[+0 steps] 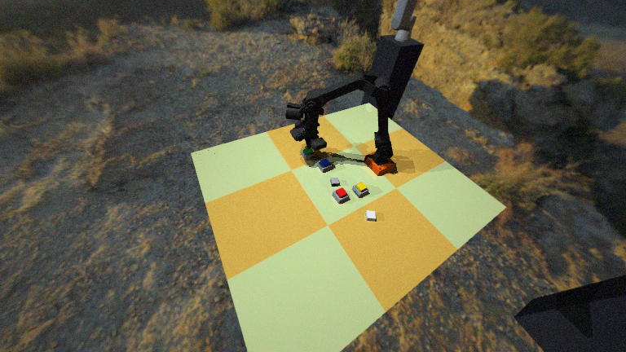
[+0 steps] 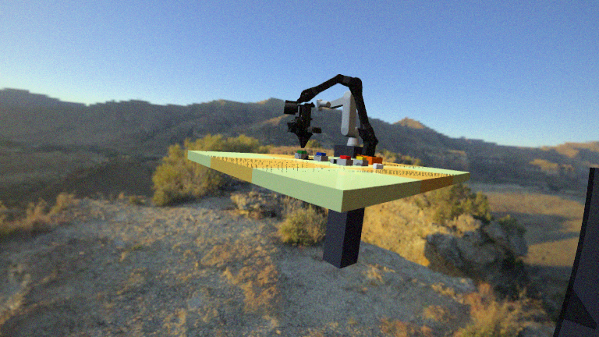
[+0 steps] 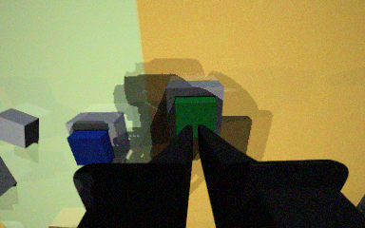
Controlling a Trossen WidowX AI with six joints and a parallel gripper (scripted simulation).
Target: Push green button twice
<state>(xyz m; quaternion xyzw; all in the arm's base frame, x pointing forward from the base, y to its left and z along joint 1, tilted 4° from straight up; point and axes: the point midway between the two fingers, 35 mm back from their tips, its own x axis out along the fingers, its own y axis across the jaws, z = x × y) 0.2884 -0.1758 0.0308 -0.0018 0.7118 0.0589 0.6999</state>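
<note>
Now: the green button 20 mm below my gripper tip. From my gripper tip the other things lie so: red button (260 mm to the left, 20 mm below, 20 mm behind); blue button (90 mm to the left, 40 mm behind, 20 mm below); small grey block (190 mm to the left, 40 mm below, 40 mm behind).
</note>
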